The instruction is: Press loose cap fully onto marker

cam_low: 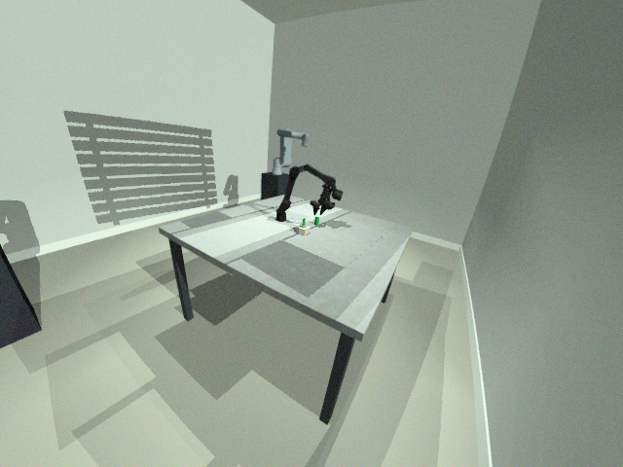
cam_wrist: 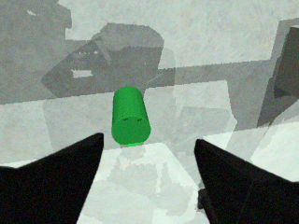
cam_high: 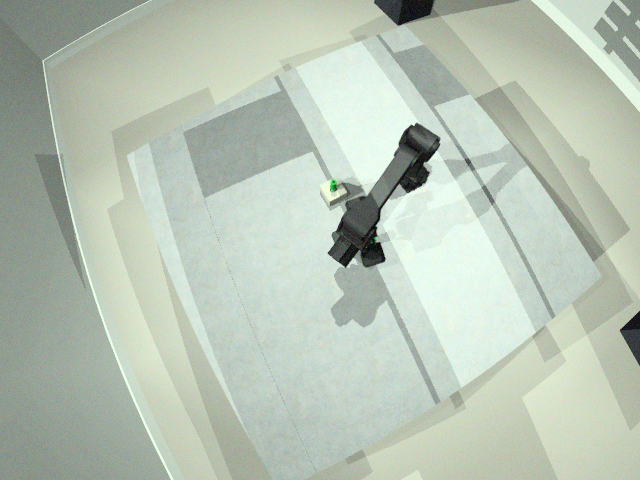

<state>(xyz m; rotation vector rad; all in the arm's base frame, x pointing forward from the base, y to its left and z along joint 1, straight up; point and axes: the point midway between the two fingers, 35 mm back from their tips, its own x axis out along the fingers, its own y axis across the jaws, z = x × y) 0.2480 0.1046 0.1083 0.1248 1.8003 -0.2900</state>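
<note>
My gripper tip is 1 cm past the green cap, 1 cm to the right of it and 5 cm above it. The rest, counted from my gripper tip: holder block (1 cm ahead, 19 cm to the right, 5 cm below).
</note>
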